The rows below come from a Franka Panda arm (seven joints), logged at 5 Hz.
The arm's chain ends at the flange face. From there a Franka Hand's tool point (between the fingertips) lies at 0.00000 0.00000 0.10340 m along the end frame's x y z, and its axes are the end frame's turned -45 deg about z.
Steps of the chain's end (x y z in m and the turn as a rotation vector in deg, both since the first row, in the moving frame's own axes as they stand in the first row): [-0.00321, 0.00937, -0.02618, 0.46, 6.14, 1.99]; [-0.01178, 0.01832, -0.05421, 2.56, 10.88, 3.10]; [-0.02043, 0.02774, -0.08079, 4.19, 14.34, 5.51]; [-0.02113, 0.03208, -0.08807, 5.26, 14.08, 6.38]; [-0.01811, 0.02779, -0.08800, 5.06, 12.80, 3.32]
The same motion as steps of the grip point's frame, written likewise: [-0.00062, 0.01173, -0.02678, -4.02, 4.67, 1.99]; [-0.00454, 0.01563, -0.05617, -5.88, 9.50, 3.10]; [-0.01134, 0.01908, -0.08428, -7.18, 13.10, 5.51]; [-0.01390, 0.02021, -0.09160, -6.24, 13.68, 6.38]; [-0.01018, 0.01728, -0.09097, -5.47, 12.63, 3.32]
